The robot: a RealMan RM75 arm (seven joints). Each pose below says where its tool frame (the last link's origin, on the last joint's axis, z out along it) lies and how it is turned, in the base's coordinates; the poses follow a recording.
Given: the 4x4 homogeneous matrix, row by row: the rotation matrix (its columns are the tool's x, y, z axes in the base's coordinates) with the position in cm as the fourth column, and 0 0 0 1 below. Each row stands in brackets.
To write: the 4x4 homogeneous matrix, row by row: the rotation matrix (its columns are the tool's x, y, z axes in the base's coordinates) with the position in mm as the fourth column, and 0 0 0 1 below. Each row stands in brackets. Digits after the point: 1 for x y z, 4 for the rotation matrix.
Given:
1: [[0.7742 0.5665 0.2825 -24.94], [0.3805 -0.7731 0.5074 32.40], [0.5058 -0.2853 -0.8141 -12.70], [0 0 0 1]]
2: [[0.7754 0.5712 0.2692 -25.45], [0.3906 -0.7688 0.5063 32.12], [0.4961 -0.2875 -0.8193 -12.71], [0 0 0 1]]
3: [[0.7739 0.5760 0.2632 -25.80], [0.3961 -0.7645 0.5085 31.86], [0.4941 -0.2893 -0.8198 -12.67], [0 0 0 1]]
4: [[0.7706 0.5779 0.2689 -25.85], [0.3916 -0.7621 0.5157 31.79], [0.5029 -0.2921 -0.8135 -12.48], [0 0 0 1]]
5: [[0.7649 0.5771 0.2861 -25.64], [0.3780 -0.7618 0.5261 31.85], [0.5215 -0.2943 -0.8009 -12.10], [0 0 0 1]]
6: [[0.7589 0.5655 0.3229 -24.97], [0.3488 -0.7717 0.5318 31.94], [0.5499 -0.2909 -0.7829 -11.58], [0 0 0 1]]
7: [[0.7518 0.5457 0.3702 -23.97], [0.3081 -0.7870 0.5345 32.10], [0.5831 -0.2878 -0.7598 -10.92], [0 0 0 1]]
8: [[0.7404 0.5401 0.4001 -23.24], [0.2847 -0.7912 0.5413 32.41], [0.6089 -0.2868 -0.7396 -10.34], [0 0 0 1]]
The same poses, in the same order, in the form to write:
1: [[0.7742 0.5665 0.2825 -249.4], [0.3805 -0.7731 0.5074 324.0], [0.5058 -0.2853 -0.8141 -127.0], [0 0 0 1]]
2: [[0.7754 0.5712 0.2692 -254.5], [0.3906 -0.7688 0.5063 321.2], [0.4961 -0.2875 -0.8193 -127.1], [0 0 0 1]]
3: [[0.7739 0.5760 0.2632 -258.0], [0.3961 -0.7645 0.5085 318.6], [0.4941 -0.2893 -0.8198 -126.7], [0 0 0 1]]
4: [[0.7706 0.5779 0.2689 -258.5], [0.3916 -0.7621 0.5157 317.9], [0.5029 -0.2921 -0.8135 -124.8], [0 0 0 1]]
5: [[0.7649 0.5771 0.2861 -256.4], [0.3780 -0.7618 0.5261 318.5], [0.5215 -0.2943 -0.8009 -121.0], [0 0 0 1]]
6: [[0.7589 0.5655 0.3229 -249.7], [0.3488 -0.7717 0.5318 319.4], [0.5499 -0.2909 -0.7829 -115.8], [0 0 0 1]]
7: [[0.7518 0.5457 0.3702 -239.7], [0.3081 -0.7870 0.5345 321.0], [0.5831 -0.2878 -0.7598 -109.2], [0 0 0 1]]
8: [[0.7404 0.5401 0.4001 -232.4], [0.2847 -0.7912 0.5413 324.1], [0.6089 -0.2868 -0.7396 -103.4], [0 0 0 1]]
